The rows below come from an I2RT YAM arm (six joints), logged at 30 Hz.
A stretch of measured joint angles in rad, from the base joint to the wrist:
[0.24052, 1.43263, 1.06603, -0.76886, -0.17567, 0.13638]
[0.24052, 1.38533, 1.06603, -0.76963, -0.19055, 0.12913]
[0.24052, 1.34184, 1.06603, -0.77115, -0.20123, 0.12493]
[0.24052, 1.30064, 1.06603, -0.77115, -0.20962, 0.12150]
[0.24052, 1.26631, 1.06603, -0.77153, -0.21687, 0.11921]
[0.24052, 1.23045, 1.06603, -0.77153, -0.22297, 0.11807]
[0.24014, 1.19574, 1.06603, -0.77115, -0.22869, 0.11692]
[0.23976, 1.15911, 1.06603, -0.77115, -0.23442, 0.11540]
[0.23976, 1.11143, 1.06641, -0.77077, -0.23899, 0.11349]
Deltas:
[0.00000, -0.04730, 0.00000, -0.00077, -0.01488, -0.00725]
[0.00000, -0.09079, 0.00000, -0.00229, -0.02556, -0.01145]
[0.00000, -0.13199, 0.00000, -0.00229, -0.03395, -0.01488]
[0.00000, -0.16632, 0.00000, -0.00267, -0.04120, -0.01717]
[0.00000, -0.20218, 0.00000, -0.00267, -0.04730, -0.01831]
[-0.00038, -0.23689, 0.00000, -0.00229, -0.05302, -0.01946]
[-0.00076, -0.27352, 0.00000, -0.00229, -0.05875, -0.02098]
[-0.00076, -0.32120, 0.00038, -0.00191, -0.06332, -0.02289]

